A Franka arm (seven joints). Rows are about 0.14 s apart.
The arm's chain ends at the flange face. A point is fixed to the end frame.
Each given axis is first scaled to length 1.
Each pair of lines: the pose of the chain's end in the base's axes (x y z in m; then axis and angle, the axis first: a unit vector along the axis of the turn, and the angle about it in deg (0 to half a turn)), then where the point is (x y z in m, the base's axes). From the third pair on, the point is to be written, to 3 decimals.
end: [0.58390, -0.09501, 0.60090, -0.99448, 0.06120, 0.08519, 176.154]
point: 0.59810 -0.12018 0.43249
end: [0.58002, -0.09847, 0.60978, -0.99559, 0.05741, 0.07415, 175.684]
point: 0.59822 -0.12230 0.44156
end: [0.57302, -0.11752, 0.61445, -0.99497, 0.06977, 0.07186, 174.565]
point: 0.591 -0.139 0.446
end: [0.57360, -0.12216, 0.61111, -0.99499, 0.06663, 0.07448, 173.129]
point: 0.592 -0.139 0.442
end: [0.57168, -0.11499, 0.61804, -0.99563, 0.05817, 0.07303, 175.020]
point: 0.590 -0.137 0.450
